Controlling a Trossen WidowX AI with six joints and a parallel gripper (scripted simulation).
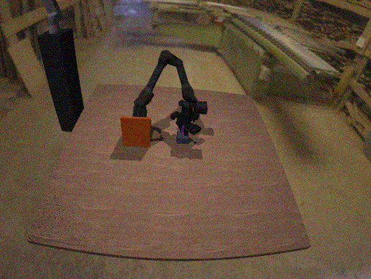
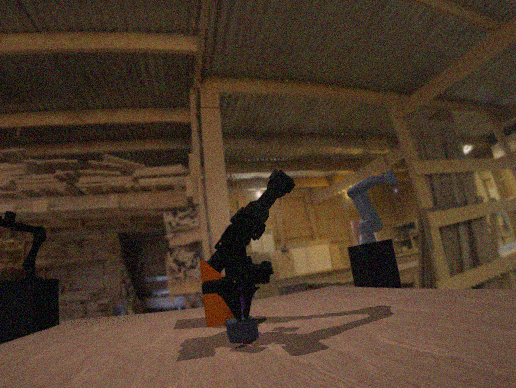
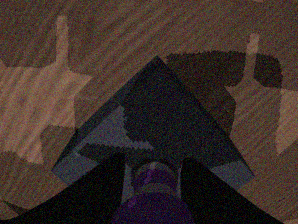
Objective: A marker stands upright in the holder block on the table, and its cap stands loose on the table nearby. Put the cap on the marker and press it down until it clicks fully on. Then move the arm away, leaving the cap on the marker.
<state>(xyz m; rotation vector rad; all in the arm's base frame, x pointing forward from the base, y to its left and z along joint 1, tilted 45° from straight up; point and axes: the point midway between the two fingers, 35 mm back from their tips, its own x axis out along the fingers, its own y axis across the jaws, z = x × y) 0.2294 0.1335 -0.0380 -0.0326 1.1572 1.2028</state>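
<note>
Now: the holder block 1 cm to the right of my gripper tip and 2 cm below it. The rest, counted from my gripper tip: purple cap: 1 cm to the right, 5 cm above.
</note>
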